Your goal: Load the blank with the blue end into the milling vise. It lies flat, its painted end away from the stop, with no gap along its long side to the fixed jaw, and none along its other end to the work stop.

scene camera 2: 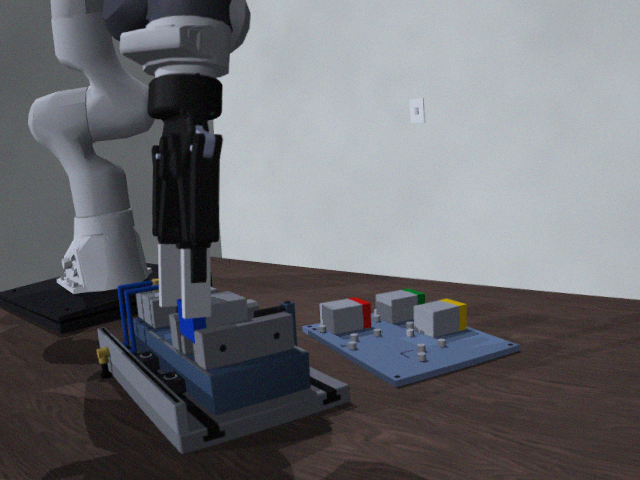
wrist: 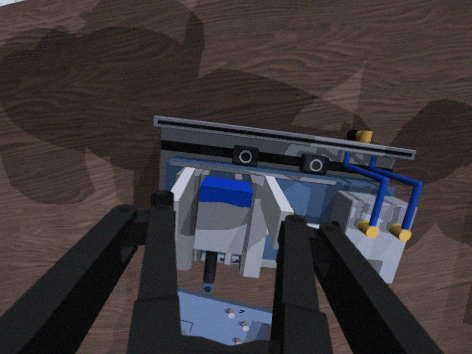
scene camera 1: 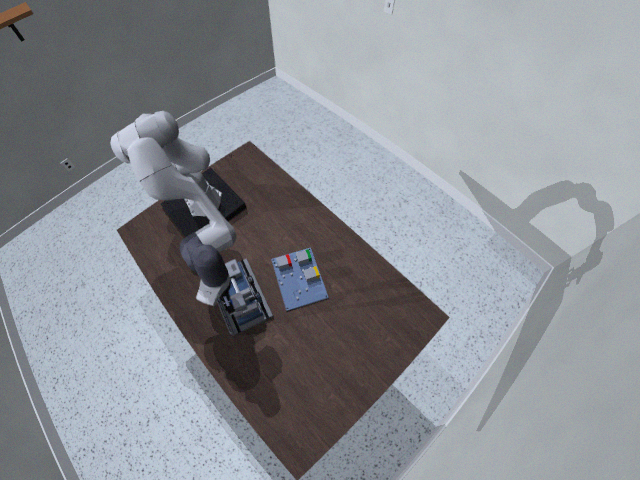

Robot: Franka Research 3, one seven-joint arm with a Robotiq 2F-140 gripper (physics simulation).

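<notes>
The blank with the blue end [wrist: 223, 220] [scene camera 2: 190, 326] lies flat in the milling vise [wrist: 266, 133] [scene camera 2: 248, 371] [scene camera 1: 252, 316], between the jaws. Its blue end points away from the black work stop rod [wrist: 209, 266], which is at its plain end. In the second scene view the grey front jaw [scene camera 2: 243, 341] hides most of the blank. My gripper [wrist: 228, 186] [scene camera 2: 183, 305] [scene camera 1: 232, 281] is lowered into the vise. Its white finger pads stand apart on either side of the blank, open, and grip nothing. I cannot tell whether gaps are left at the jaw or the stop.
A blue fixture plate [scene camera 2: 465, 346] [scene camera 1: 302, 300] [wrist: 213, 308] lies right of the vise, carrying three blanks with a red end [scene camera 2: 345, 314], a green end [scene camera 2: 399, 305] and a yellow end [scene camera 2: 439, 317]. Blue hoses [wrist: 381, 190] run to the vise's cylinder. The arm's black base [scene camera 2: 46, 310] is behind.
</notes>
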